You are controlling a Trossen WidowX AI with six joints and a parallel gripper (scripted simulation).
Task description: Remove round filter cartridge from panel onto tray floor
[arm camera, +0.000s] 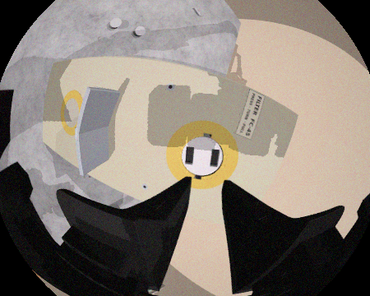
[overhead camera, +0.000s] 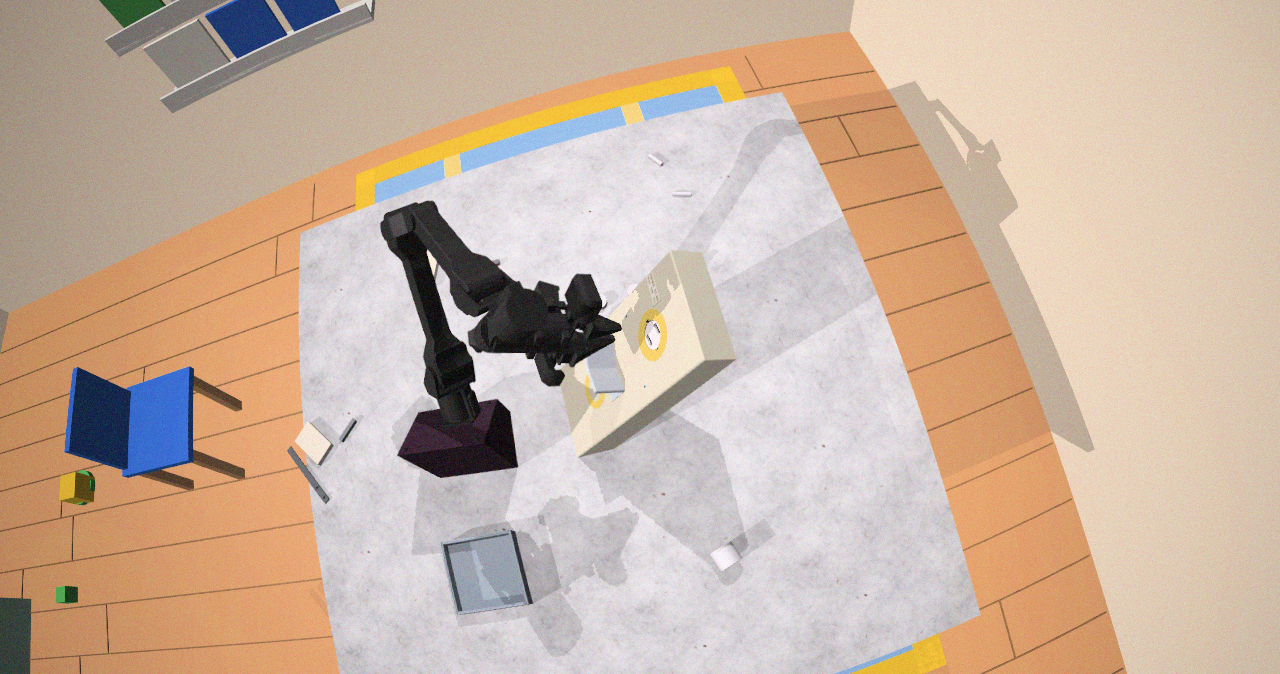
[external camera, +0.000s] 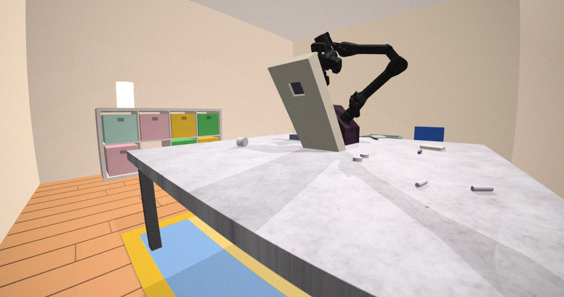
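Now: the grey round filter cartridge 6 cm ahead of my gripper tip, 1 cm to the left of it and 5 cm below it. Round my gripper tip: grey tray (32 cm behind, 34 cm to the right, 30 cm below).
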